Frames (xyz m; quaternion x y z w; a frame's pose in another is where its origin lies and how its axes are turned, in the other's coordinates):
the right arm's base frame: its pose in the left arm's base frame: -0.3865 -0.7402 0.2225 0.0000 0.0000 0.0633 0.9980
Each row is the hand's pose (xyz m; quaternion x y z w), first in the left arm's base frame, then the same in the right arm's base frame.
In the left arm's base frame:
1: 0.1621 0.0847 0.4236 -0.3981 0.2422 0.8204 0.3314
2: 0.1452 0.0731 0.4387 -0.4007 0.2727 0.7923 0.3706
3: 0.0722 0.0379 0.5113 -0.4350 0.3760 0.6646 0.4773
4: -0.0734 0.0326 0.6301 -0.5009 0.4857 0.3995 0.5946
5: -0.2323 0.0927 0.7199 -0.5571 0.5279 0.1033 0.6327
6: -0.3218 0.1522 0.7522 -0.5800 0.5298 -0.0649 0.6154
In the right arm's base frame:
1: 0.6484 0.7490 0.2011 -0.3820 0.2669 0.7978 0.3827
2: 0.6302 0.7396 0.2162 -0.3826 0.2975 0.7672 0.4200
3: 0.5533 0.7139 0.2888 -0.4103 0.4028 0.6330 0.5184
4: 0.4082 0.7270 0.4076 -0.4692 0.5164 0.3611 0.6187
5: 0.2582 0.8067 0.4974 -0.5226 0.5621 0.0630 0.6380
6: 0.1769 0.8771 0.5297 -0.5453 0.5654 -0.1037 0.6101

